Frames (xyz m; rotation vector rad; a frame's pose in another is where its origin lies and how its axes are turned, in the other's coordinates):
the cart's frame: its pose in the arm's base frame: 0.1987 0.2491 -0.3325 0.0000 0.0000 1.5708
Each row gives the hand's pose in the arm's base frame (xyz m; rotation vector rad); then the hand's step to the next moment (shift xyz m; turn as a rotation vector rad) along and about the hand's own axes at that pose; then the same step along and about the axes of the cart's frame.
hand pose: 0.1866 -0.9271 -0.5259 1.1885 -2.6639 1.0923
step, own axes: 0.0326 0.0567 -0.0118 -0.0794 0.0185 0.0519
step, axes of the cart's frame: 0.0125 0.0635 -0.0151 0.0280 -0.0567 -0.0731
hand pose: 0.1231 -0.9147 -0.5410 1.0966 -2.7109 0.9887
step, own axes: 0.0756 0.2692 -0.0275 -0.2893 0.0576 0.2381
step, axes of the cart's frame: 0.1163 0.2339 -0.1035 0.0681 -0.2217 -0.2999
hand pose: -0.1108 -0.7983 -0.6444 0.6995 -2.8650 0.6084
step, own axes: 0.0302 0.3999 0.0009 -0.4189 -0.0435 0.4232
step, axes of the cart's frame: 0.3115 0.2132 -0.1353 -0.0367 -0.3778 -0.4608
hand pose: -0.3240 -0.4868 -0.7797 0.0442 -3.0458 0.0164
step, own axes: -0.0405 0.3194 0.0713 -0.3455 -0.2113 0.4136
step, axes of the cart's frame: 0.3195 -0.0241 -0.0778 -0.2064 -0.3107 -0.4427
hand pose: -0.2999 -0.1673 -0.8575 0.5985 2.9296 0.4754
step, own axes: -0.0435 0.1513 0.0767 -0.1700 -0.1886 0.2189
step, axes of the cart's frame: 0.1362 -0.1080 -0.0211 -0.1711 -0.1247 -0.2599
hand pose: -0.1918 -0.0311 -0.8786 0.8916 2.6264 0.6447
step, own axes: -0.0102 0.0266 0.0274 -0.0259 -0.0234 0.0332
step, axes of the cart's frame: 0.0211 -0.0322 -0.0089 -0.0223 -0.0216 -0.0368
